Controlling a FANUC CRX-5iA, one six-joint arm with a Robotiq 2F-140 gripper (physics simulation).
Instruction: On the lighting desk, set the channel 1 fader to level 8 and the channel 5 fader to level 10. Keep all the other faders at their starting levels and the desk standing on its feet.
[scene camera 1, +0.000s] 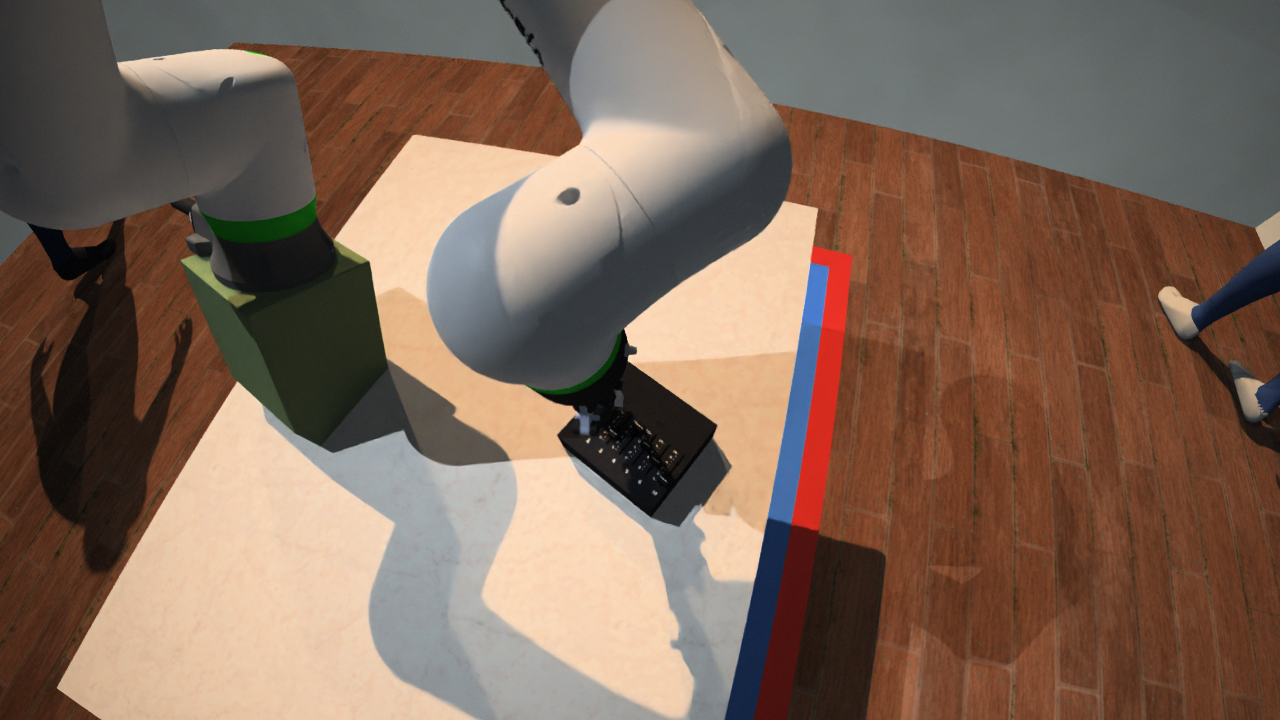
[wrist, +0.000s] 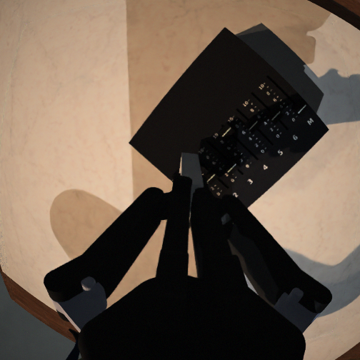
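Where they show: gripper, fingertip midpoint: (scene camera 1: 613, 400); arm's base, origin of the base link: (scene camera 1: 276, 259).
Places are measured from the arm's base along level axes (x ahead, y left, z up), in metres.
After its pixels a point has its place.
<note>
The black lighting desk (scene camera 1: 678, 413) {x 0.542, y 0.094, z -0.163 m} (wrist: 185, 95) sits level on the pale table. Its numbers 2 to 6 and M show along one edge in the wrist view. My gripper (scene camera 1: 610, 420) {x 0.458, y 0.067, z -0.145 m} (wrist: 187, 165) is shut with nothing between its fingers. Its tips are over the channel 1 end of the desk, beside the upper part of the scales; contact is unclear. The fingers hide the channel 1 fader and number. The number 5 (wrist: 280, 152) marks channel 5, whose fader seems to stand near mid-scale, but shadow makes its exact level unreadable. The faders of channels 2 to 6 and M stand at differing heights.
The pale table (scene camera 1: 268, 582) {x 0.128, y -0.368, z -0.218 m} has blue (scene camera 1: 787, 429) and red (scene camera 1: 816, 429) strips along its right side. A green block (scene camera 1: 308, 358) {x 0.077, y -0.081, z -0.078 m} under a white arm part (scene camera 1: 241, 134) {x 0.072, y 0.047, z 0.182 m} stands to the left of the desk. Mannequin legs (scene camera 1: 1239, 291) show beyond the table at right.
</note>
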